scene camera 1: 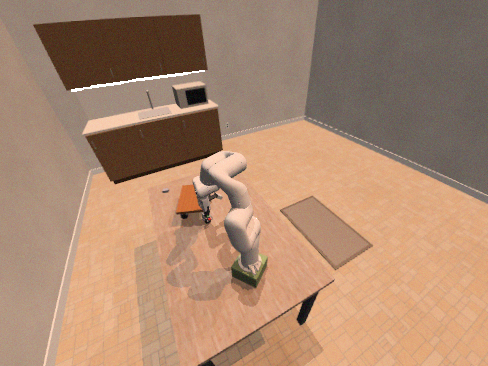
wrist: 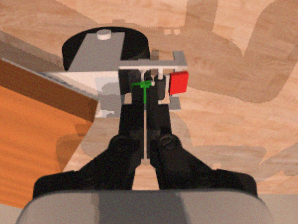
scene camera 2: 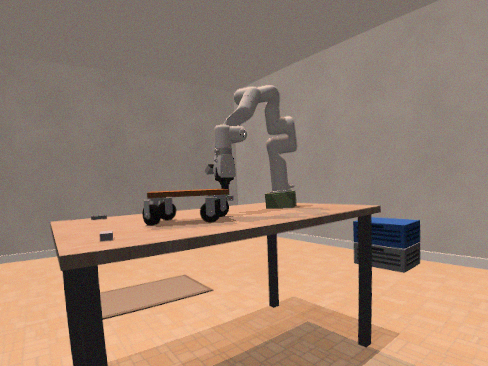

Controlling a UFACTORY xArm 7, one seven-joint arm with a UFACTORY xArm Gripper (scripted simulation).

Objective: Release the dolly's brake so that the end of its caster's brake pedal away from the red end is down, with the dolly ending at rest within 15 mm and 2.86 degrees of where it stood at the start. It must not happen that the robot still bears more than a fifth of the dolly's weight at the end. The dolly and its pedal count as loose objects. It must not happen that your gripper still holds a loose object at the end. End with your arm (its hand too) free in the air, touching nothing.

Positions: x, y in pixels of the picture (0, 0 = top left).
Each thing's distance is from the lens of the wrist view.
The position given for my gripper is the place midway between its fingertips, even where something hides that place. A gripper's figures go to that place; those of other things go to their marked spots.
my gripper [wrist: 145, 101]: 14 cm
brake pedal [wrist: 176, 82]: 16 cm
